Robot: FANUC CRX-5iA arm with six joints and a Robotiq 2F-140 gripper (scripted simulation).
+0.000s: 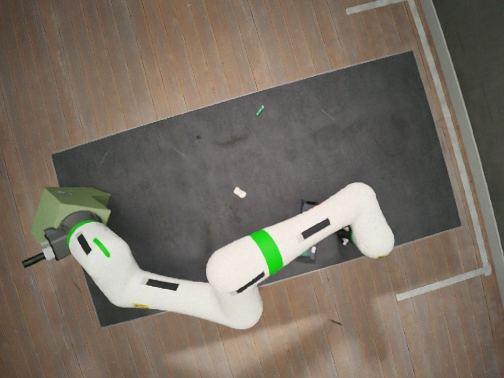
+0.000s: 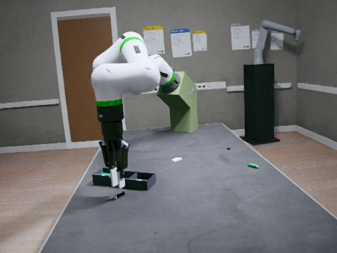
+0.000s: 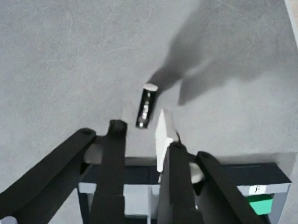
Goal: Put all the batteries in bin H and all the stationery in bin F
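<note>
My hand is 70 mm above the black battery. From my hand the other things lie so: tray: 120 mm behind, 30 mm to the left, 50 mm below; green-and-white block: 180 mm behind, 20 mm to the right, 50 mm below; white eraser-like piece: 320 mm behind, 320 mm to the left, 70 mm below.
</note>
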